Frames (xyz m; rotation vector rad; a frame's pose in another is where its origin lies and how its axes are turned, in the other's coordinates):
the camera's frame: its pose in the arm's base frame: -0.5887 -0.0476 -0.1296 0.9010 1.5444 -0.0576
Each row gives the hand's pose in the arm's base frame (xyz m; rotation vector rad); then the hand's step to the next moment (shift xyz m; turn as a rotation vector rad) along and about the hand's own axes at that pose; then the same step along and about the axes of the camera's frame.
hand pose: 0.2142 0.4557 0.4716 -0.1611 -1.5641 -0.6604
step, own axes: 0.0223 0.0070 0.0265 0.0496 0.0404 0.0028
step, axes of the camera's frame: -0.0168 0.0072 -0.0302 -0.0404 0.0475 -0.0146
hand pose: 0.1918 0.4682 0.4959 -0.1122 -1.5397 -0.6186
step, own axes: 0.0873 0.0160 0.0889 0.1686 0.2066 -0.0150
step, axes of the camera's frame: -0.0744 0.0160 -0.0999 -0.1260 0.2327 -0.0358
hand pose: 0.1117 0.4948 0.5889 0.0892 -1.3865 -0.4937
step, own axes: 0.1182 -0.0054 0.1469 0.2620 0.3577 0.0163
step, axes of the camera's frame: -0.1376 -0.0227 -0.1270 -0.1953 0.3844 -0.1046
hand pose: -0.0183 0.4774 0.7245 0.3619 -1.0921 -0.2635
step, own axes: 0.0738 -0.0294 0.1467 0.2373 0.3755 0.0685
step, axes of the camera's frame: -0.1414 -0.0603 -0.0649 -0.1993 0.3685 -0.1627
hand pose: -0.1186 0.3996 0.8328 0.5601 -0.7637 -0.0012
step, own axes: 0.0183 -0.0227 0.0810 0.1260 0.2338 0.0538
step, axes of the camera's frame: -0.0758 -0.0403 -0.0069 -0.1201 0.2122 -0.1182
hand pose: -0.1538 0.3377 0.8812 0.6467 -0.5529 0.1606
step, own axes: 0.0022 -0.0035 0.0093 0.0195 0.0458 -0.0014
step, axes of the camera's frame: -0.0091 -0.0040 0.0024 -0.0106 0.0423 -0.0241
